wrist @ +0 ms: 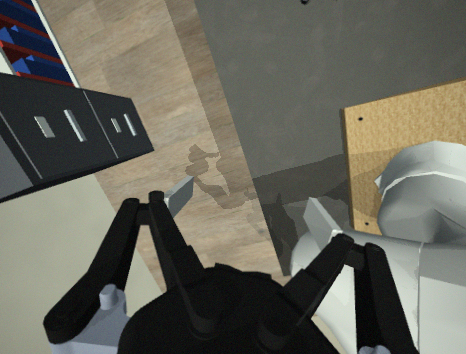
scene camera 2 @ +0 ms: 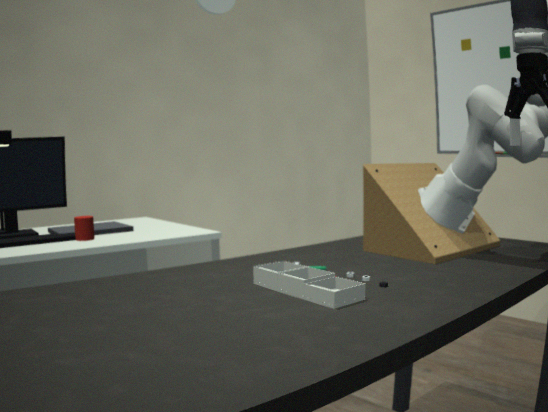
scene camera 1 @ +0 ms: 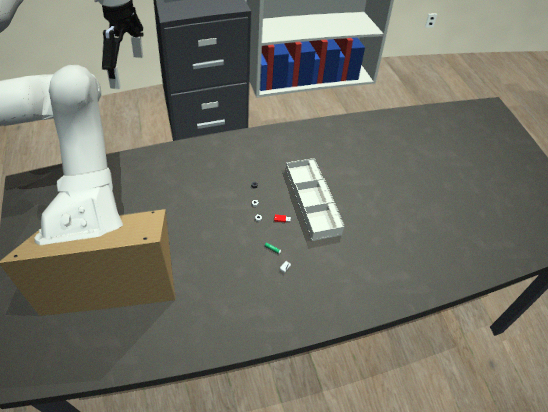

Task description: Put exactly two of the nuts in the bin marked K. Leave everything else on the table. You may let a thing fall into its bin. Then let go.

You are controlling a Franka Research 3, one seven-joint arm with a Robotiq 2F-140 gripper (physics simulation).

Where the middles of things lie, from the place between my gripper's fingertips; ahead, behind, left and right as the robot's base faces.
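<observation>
White three-part tray (scene camera 2: pixel 318 286): far below my hand, far ahead of it, far to the right of it.
</observation>
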